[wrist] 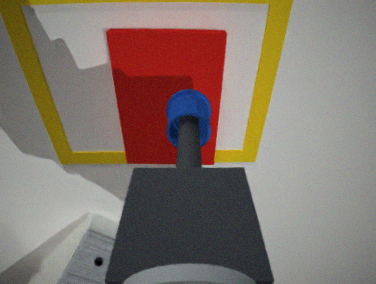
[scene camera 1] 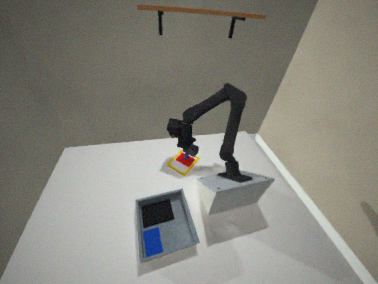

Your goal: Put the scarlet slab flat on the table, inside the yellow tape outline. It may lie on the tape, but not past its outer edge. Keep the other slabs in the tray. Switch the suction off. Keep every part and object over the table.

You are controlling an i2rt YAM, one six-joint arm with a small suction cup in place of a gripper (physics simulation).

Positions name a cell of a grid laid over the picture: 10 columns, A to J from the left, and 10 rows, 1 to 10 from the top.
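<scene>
Through the wrist view I see a scarlet slab (wrist: D3) together with my suction cup (wrist: E4). A grey tray (scene camera 1: E9) is in the scene as well, though in the wrist view the tray is out of frame.
</scene>
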